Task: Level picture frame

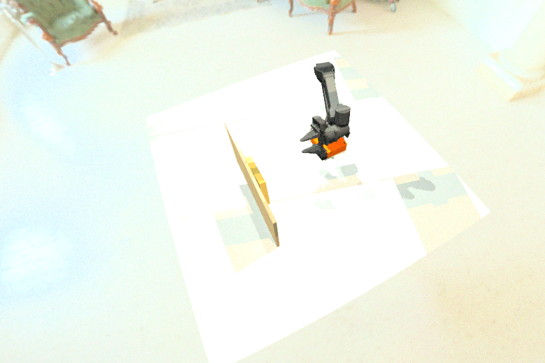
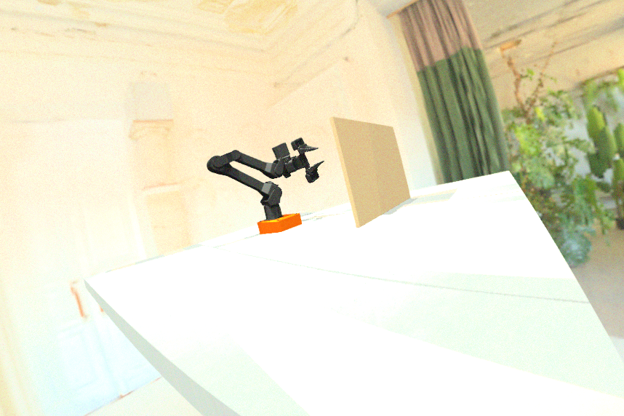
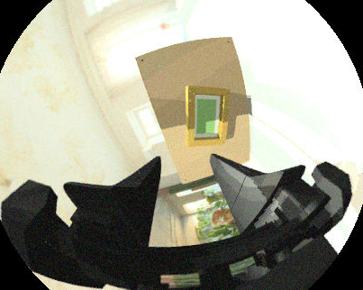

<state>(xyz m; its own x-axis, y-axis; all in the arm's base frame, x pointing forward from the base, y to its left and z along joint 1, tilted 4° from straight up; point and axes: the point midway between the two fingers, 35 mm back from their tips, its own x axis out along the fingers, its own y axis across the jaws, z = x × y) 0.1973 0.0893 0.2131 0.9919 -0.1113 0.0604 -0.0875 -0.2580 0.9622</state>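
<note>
Right now my gripper tip is 20 cm short of the gold picture frame, 9 cm above it and 2 cm to the left of it. Round my gripper tip: tan wall panel (21 cm ahead, 10 cm below, 2 cm to the right).
</note>
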